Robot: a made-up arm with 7 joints.
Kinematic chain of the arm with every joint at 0, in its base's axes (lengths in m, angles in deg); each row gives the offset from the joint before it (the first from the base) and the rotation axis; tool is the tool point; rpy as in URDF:
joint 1: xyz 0 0 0.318 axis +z
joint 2: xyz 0 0 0 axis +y
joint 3: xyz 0 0 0.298 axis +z
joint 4: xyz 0.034 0 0 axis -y
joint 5: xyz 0.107 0 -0.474 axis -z
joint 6: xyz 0 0 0 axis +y
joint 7: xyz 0.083 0 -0.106 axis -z
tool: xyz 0 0 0 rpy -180 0 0
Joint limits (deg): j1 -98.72..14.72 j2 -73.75..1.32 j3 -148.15..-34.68 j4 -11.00..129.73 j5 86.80..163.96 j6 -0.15..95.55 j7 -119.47..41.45
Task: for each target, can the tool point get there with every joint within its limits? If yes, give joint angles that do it. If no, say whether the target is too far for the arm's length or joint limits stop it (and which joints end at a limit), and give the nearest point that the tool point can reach.
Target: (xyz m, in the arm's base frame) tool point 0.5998 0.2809 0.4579
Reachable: no: joint limits stop it (at a limit: joint 1, joint 3, joint 6) | nearest point 0.3922 -0.0051 0.3992 | short by 0.358 m
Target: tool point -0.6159 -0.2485 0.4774
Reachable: yes | joints -54.32 -39.18 -90.64 73.59 113.97 31.49 -93.35
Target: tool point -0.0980 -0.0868 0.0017
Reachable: yes | joints -37.71 -8.66 -118.41 0.85 144.22 36.65 6.48
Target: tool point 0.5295 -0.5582 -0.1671
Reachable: no: joint limits stop it (at a limit: joint 2, joint 3, joint 5) | nearest point 0.3185 -0.3358 0.1616 | short by 0.449 m
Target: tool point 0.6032 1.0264 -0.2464
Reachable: no: too far | nearest point -0.0169 0.8460 0.1538 | short by 0.760 m
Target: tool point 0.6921 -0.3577 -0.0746
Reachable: no: joint limits stop it (at a limit: joint 2, joint 3, joint 5) | nearest point 0.4382 -0.2265 0.1921 | short by 0.391 m
